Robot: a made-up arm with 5 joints. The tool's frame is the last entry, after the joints. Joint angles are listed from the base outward.
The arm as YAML. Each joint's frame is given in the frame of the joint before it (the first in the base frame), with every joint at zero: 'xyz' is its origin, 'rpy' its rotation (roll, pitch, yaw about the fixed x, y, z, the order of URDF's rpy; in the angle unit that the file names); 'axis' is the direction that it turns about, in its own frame. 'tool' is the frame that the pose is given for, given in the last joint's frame.
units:
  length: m
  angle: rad
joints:
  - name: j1
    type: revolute
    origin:
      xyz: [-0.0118, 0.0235, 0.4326]
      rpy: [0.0, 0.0, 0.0]
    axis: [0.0, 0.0, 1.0]
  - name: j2
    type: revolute
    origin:
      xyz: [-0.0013, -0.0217, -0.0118]
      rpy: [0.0, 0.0, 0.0]
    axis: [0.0, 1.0, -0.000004]
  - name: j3
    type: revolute
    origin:
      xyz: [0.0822, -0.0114, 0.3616]
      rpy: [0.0, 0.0, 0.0]
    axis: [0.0, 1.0, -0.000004]
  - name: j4
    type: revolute
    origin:
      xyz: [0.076, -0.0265, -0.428]
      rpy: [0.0, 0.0, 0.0]
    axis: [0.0, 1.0, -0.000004]
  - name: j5
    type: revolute
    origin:
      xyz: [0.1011, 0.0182, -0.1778]
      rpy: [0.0, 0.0, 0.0]
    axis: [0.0, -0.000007, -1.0]
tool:
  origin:
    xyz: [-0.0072, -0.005, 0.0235]
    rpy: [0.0, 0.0, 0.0]
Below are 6 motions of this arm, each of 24 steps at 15 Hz.
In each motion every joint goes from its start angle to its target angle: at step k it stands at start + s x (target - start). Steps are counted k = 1, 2, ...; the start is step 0. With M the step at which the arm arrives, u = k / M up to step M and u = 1 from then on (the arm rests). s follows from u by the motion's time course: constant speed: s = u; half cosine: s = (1 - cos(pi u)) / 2; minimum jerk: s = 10 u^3 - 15 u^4 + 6 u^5.
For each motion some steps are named. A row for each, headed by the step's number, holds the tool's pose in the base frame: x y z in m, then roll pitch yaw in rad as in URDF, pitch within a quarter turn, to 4 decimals.
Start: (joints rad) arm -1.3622 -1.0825 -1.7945 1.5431 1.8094
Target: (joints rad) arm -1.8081 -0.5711 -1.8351 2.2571 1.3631
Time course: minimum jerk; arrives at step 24
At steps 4, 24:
4: -0.0553 0.0726 1.1519 1.2852 0.2140 -3.0111
24: -0.0979 -0.1818 0.9993 0.1459 -0.0306 3.1097

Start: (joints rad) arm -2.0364 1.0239 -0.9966 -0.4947 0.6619
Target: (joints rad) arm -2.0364 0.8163 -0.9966 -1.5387 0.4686
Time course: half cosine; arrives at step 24
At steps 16, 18, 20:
16: -0.3302 -0.5163 0.2428 1.2464 -1.0305 2.9568
18: -0.3283 -0.5120 0.2738 1.4973 -1.0728 2.7406
20: -0.3259 -0.5069 0.2967 1.7091 -1.0853 2.5535

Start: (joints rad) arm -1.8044 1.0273 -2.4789 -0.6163 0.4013
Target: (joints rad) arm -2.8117 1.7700 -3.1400 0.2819 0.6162
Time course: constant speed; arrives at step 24
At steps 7, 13, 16, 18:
7: -0.5185 -0.7617 0.5960 2.0178 -1.0642 2.2173
13: -0.7166 -0.6300 0.4828 1.5029 -1.0521 2.4213
16: -0.7969 -0.5397 0.4243 1.2759 -1.0065 2.4877
18: -0.8415 -0.4721 0.3851 1.1443 -0.9652 2.5100

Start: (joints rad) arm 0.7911 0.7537 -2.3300 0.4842 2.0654
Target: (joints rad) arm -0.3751 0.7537 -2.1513 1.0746 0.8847
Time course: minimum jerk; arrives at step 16
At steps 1, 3, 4, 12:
1: 0.6576 0.6507 0.7239 1.0368 0.4322 -1.0251
3: 0.6914 0.6141 0.7133 1.0112 0.3770 -1.0632
4: 0.7283 0.5683 0.7009 0.9801 0.3137 -1.1045
12: 0.8368 -0.2364 0.5318 0.3455 -0.2110 -1.2982

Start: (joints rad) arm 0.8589 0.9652 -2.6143 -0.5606 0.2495
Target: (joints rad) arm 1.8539 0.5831 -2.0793 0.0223 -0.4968
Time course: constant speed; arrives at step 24
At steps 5, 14, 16, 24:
5: 0.4380 0.7433 0.8365 2.9656 -1.0769 -1.8761
14: 0.1487 0.8735 0.8280 -2.4266 -1.2915 -2.4369
16: 0.0781 0.8852 0.8243 -2.1177 -1.2826 -2.6618
24: -0.2053 0.8648 0.8030 -1.3696 -1.0654 -3.0351

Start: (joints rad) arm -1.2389 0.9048 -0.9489 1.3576 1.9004
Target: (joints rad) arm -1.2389 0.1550 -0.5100 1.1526 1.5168
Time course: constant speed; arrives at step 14
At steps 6, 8, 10, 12, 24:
6: 0.0623 -0.2944 0.1120 -1.0868 -0.1465 -2.8863
8: 0.0623 -0.2950 0.1402 -1.0160 -0.0940 -2.8678
10: 0.0614 -0.2932 0.1668 -0.9443 -0.0451 -2.8423
12: 0.0597 -0.2890 0.1916 -0.8713 -0.0006 -2.8102
24: 0.0573 -0.2829 0.2142 -0.7969 0.0386 -2.7720

